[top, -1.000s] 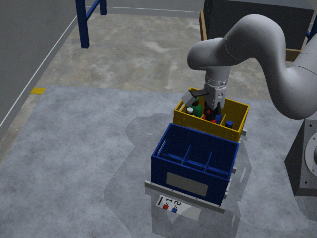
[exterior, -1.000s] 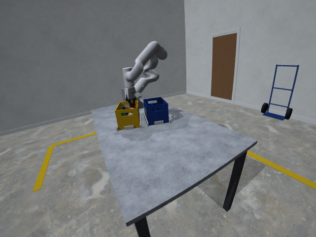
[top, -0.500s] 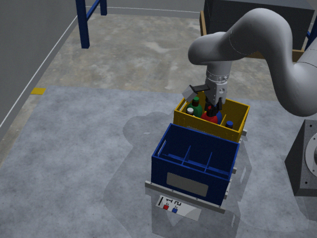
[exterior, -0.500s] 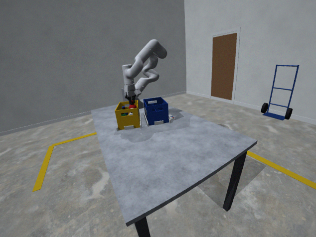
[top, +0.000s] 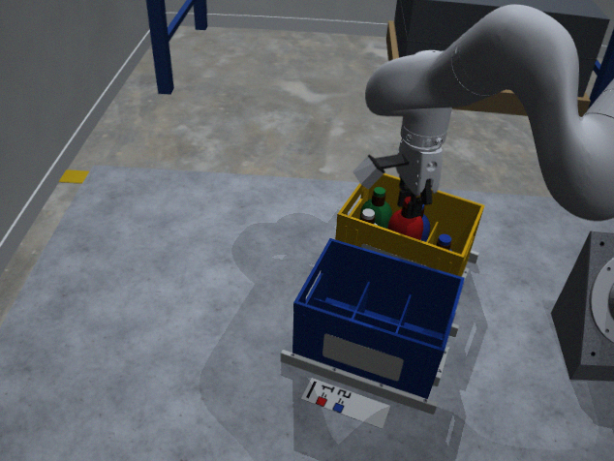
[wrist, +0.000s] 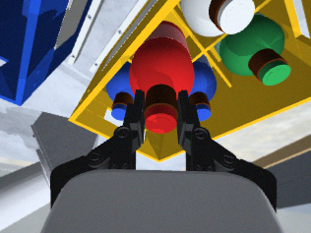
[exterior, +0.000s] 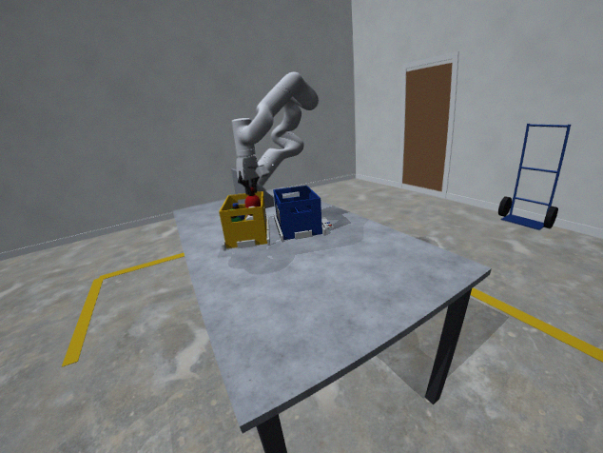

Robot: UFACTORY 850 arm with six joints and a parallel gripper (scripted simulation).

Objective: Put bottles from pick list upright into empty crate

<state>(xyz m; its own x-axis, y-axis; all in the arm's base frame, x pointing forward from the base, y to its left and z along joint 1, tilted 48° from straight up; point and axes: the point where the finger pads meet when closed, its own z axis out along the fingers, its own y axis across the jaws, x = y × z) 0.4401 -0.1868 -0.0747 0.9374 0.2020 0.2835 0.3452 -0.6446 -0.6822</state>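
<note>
My gripper is now 7 cm above the red-label bottle. The rest, counted from my hand: white-capped bottle 14 cm below, 8 cm ahead, 4 cm to the right; yellow crate 14 cm below, 4 cm to the right, 2 cm behind; green bottle 14 cm below, 12 cm to the right, 5 cm ahead.
</note>
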